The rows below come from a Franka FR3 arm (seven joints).
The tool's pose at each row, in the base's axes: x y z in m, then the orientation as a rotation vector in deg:
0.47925, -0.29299, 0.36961, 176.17, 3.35, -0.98
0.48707, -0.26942, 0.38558, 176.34, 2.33, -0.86
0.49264, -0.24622, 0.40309, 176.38, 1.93, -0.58
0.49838, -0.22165, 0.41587, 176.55, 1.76, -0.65
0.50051, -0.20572, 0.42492, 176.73, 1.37, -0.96
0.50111, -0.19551, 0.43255, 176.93, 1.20, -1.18
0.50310, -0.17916, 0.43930, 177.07, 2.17, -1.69
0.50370, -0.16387, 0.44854, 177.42, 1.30, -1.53
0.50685, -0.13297, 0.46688, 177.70, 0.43, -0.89
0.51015, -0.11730, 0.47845, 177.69, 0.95, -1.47
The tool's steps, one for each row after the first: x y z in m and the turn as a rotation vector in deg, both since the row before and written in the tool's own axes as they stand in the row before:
0.00850, -0.02215, -0.01758, 0.16, 0.06, 0.67
0.00599, -0.02189, -0.01900, 0.03, 0.17, 0.27
0.00618, -0.02359, -0.01434, 0.17, -0.05, 0.11
0.00237, -0.01531, -0.01000, 0.18, -0.21, 0.25
0.00067, -0.00975, -0.00821, 0.20, -0.14, 0.11
0.00211, -0.01594, -0.00764, 0.15, -0.31, -0.64
0.00078, -0.01478, -0.01002, 0.34, 0.10, 0.56
0.00327, -0.03000, -0.01976, 0.27, 0.40, 0.57
0.00326, -0.01518, -0.01222, 0.00, -0.37, -0.34

